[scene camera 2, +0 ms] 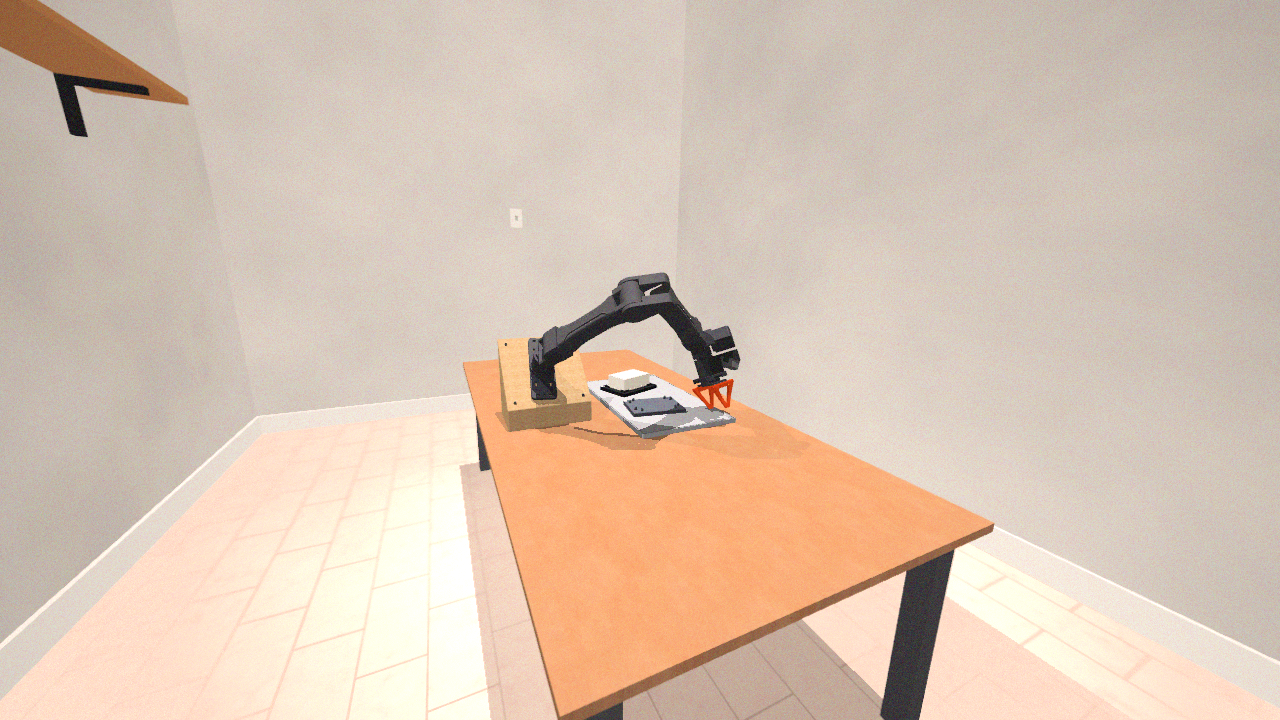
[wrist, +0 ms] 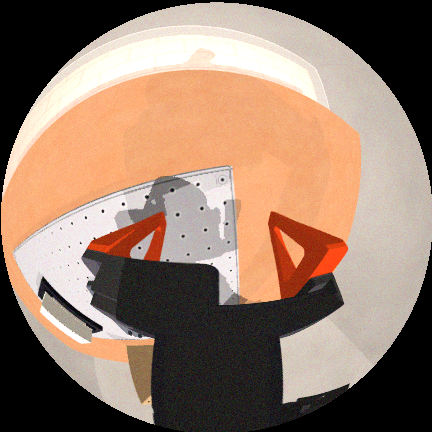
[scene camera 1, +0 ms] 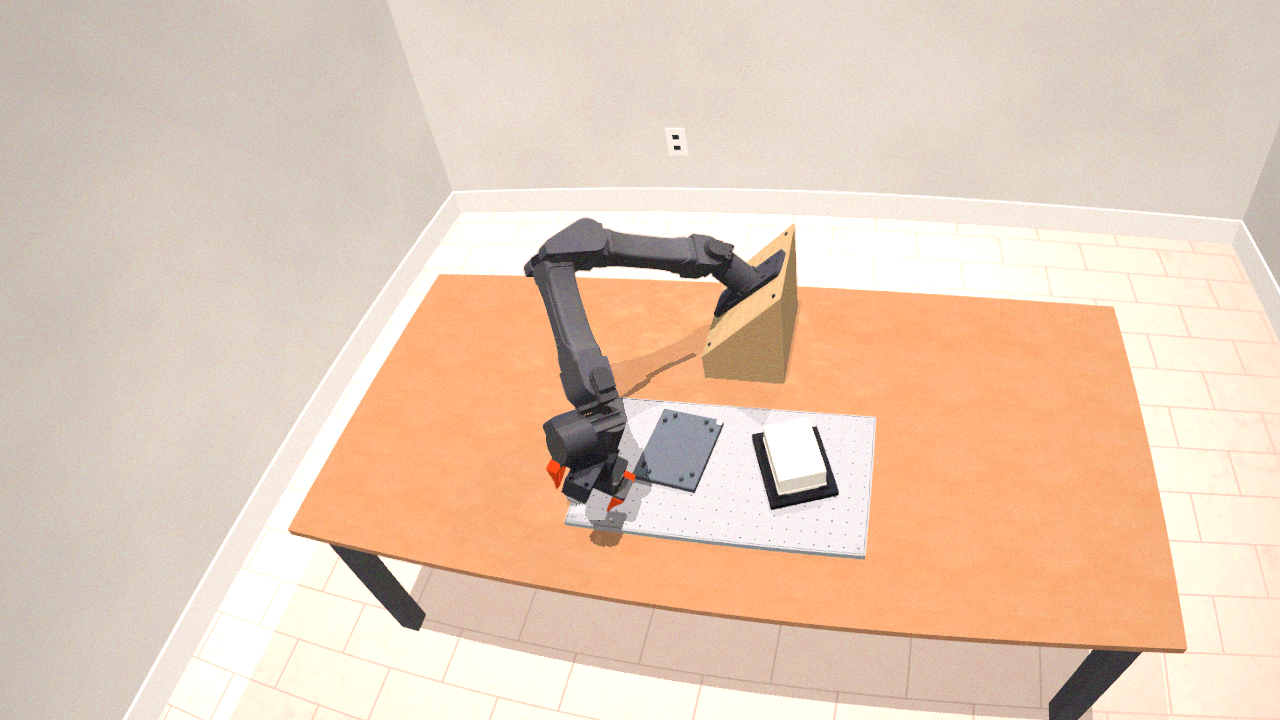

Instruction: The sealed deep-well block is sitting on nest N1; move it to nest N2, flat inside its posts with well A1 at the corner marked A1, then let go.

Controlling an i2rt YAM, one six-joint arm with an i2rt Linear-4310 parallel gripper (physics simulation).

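Places are measured from the arm's base along level axes (x back, y left, z down), in metres.
Pixels of known places: gripper, fingertip midpoint: (scene camera 2: 719,408) (wrist: 216,216); arm's base, origin of the base link: (scene camera 2: 541,368) (scene camera 1: 750,285).
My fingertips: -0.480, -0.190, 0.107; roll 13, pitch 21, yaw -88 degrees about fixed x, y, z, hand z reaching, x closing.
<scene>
Ahead of a thing's pixels: the offset from my fingertips to its top centre, as dx, dy, dz. Level surfaces: height alone.
The sealed deep-well block {+0.163, +0.339, -0.028} (scene camera 1: 794,454) (scene camera 2: 629,379) (wrist: 66,320), white and upright, sits on the black nest N1 {+0.163, +0.339, +0.008} (scene camera 1: 762,456) (wrist: 70,304). Nest N2 {+0.155, +0.125, +0.004} (scene camera 1: 680,452) (scene camera 2: 653,407) is a dark grey plate with small black posts near its corners and a small pale mark at its back right corner in scene camera 1. The lettering A1 cannot be read. In the wrist view, N2 is mostly hidden behind the gripper body. My gripper (scene camera 1: 586,497) (scene camera 2: 719,407) (wrist: 216,216) has orange fingers, is wide open and empty, and hangs above the pegboard's left end, left of N2 in scene camera 1.
The white pegboard {+0.131, +0.221, +0.025} (scene camera 1: 733,519) (scene camera 2: 671,390) (wrist: 75,245) lies on the orange-brown table {dz +0.039} (scene camera 1: 984,447) (scene camera 2: 716,537) (wrist: 200,115) and carries both nests. The arm is mounted on a slanted wooden base (scene camera 1: 747,358) (scene camera 2: 547,415) behind it. A wall shelf (scene camera 2: 89,53) shows at upper left.
</scene>
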